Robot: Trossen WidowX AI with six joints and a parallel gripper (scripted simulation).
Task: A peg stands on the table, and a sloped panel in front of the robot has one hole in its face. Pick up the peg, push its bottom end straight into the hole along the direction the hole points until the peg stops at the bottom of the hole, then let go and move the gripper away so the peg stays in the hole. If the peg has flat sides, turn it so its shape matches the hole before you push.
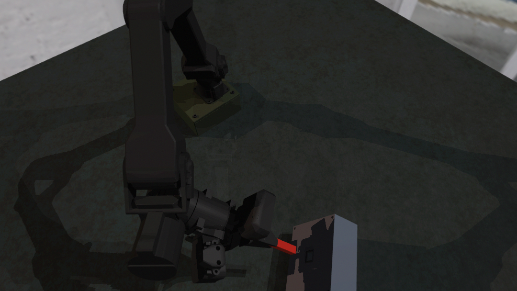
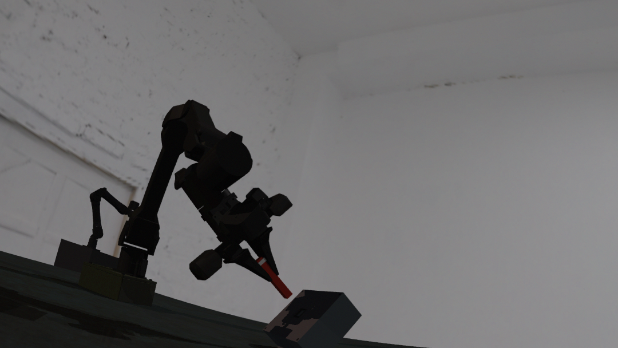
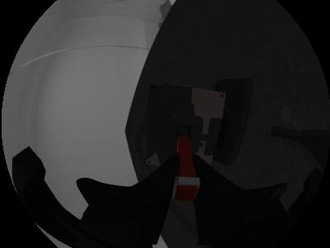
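The sloped panel lies 60 mm ahead of my gripper tip, 50 mm to the left of it and 60 mm below it. The rest, counted from my gripper tip: red peg 10 mm behind, 10 mm to the right, 10 mm above.
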